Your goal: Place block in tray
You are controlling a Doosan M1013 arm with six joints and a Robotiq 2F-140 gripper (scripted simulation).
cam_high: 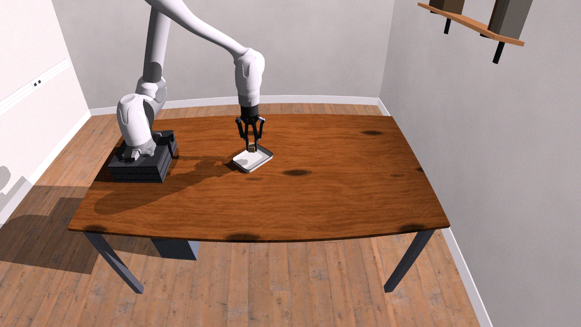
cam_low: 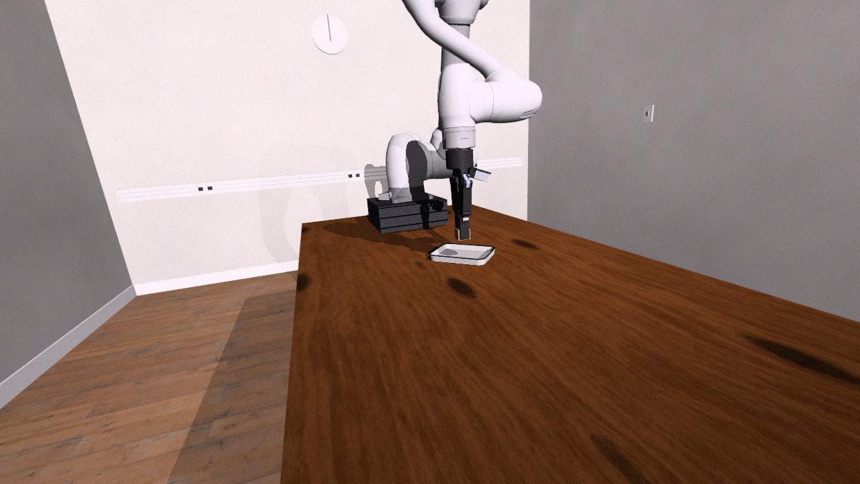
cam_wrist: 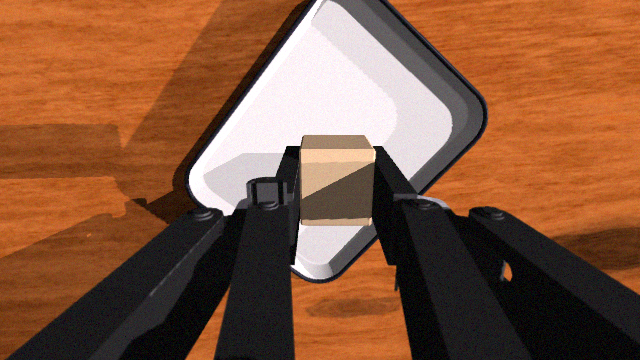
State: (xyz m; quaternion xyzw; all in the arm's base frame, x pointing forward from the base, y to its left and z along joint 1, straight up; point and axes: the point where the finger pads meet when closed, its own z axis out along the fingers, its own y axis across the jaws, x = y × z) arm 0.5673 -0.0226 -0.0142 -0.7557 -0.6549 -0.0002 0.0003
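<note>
Right now my hand is 80 mm above the white tray. From my hand the other things lie so: tan block 20 mm below.
</note>
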